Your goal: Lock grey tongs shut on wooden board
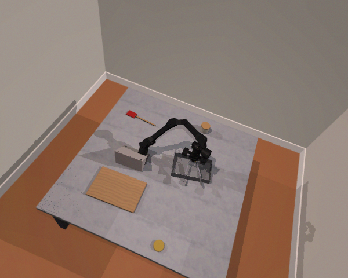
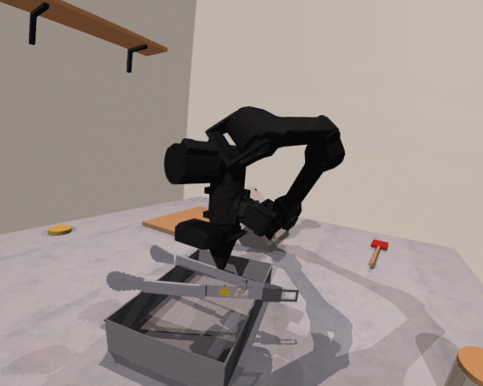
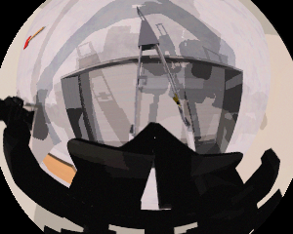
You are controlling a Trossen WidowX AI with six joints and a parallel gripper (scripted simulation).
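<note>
Right now my gripper tip is 1 cm short of the roasting tin, 2 cm to the left of it and 7 cm above it. Round my gripper tip: yellow disc: 9 cm behind, 64 cm to the right, 9 cm below; wooden board: 48 cm behind, 34 cm to the right, 9 cm below; cork-lidded jar: 5 cm ahead, 41 cm to the left, 6 cm below.
</note>
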